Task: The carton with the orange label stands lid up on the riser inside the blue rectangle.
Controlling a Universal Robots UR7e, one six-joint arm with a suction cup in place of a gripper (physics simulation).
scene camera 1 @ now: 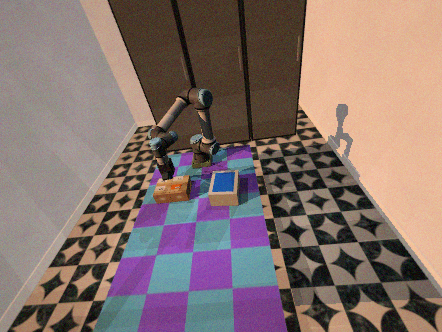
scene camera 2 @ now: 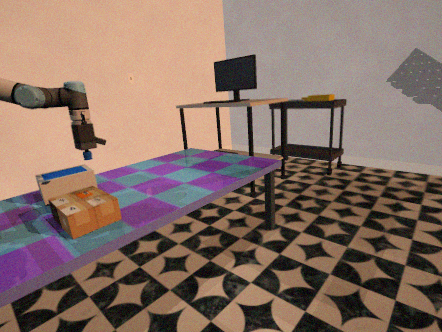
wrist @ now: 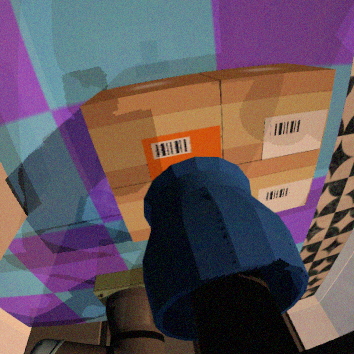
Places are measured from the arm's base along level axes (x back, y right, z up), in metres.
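Pixels of known places: hand, its tool point: (scene camera 1: pixel 170 177) (scene camera 2: pixel 88 159) (wrist: pixel 198 206); arm's base, origin of its link: (scene camera 1: pixel 201 157) (wrist: pixel 137 303).
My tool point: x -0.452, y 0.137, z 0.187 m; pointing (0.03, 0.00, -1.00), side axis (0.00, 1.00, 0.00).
Ahead of a thing's pixels: the offset from my tool point to its top centre. Level surfaces: height alone.
The carton with the orange label {dy -0.010, dx +0.030, dz -0.141 m} (scene camera 1: pixel 176 187) (scene camera 2: pixel 84 193) (wrist: pixel 185 120) stands on the checkered table in a tight block with other cartons, label on top. The riser {dy -0.362, dx +0.029, dz -0.114 m} (scene camera 1: pixel 224 200) (scene camera 2: pixel 68 190) is a pale box beside the block, with a gap between them. The blue rectangle {dy -0.362, dx +0.029, dz -0.114 m} (scene camera 1: pixel 225 182) (scene camera 2: pixel 65 173) on its top bears no carton. My suction gripper (scene camera 1: pixel 168 178) (scene camera 2: pixel 88 156) (wrist: pixel 199 180) is open and holds nothing. Its blue cup hangs above the cartons, apart from them, and hides part of the block in the wrist view. The riser does not show in the wrist view.
Cartons with white labels {dy +0.119, dx +0.028, dz -0.141 m} (scene camera 2: pixel 103 202) (wrist: pixel 295 137) touch the orange-labelled one. The table {dz -0.234 m} (scene camera 1: pixel 211 267) (scene camera 2: pixel 152 188) carries the block and riser. A desk with a monitor (scene camera 2: pixel 235 74) and a dark cart (scene camera 2: pixel 307 104) stand beyond it. A cabinet (scene camera 1: pixel 272 70) stands behind the arm.
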